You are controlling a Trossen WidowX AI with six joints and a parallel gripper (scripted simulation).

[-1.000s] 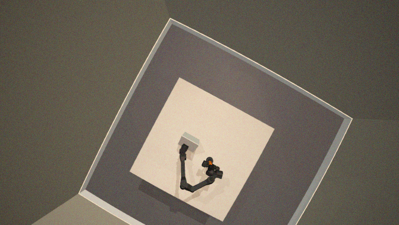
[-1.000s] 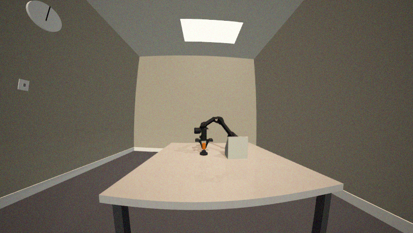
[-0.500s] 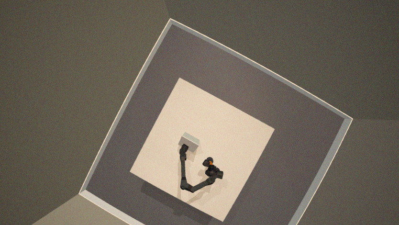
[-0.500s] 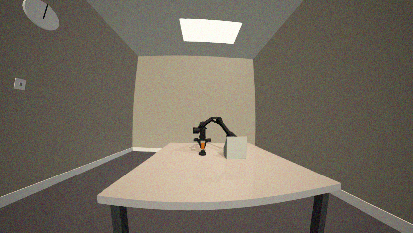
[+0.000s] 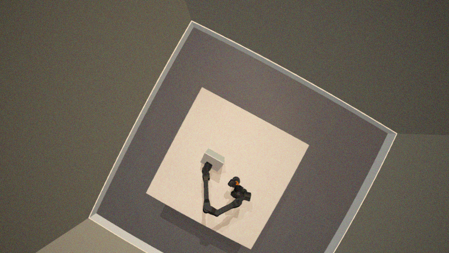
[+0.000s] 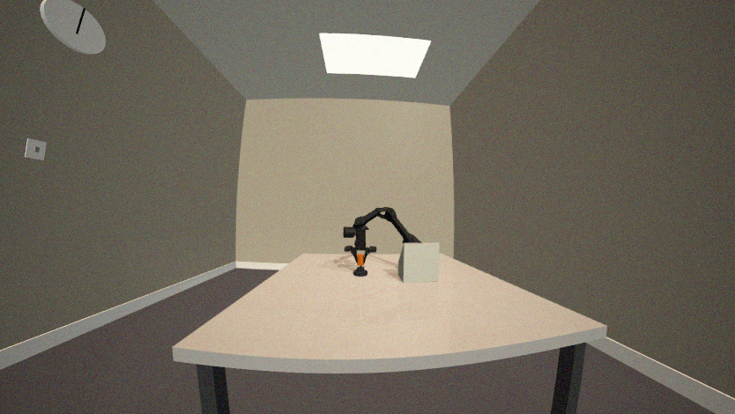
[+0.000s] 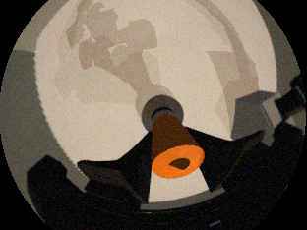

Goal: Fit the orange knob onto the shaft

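The orange knob is 20 mm above my gripper tip. The rest, counted from my gripper tip: dark round pedestal: 40 mm below.
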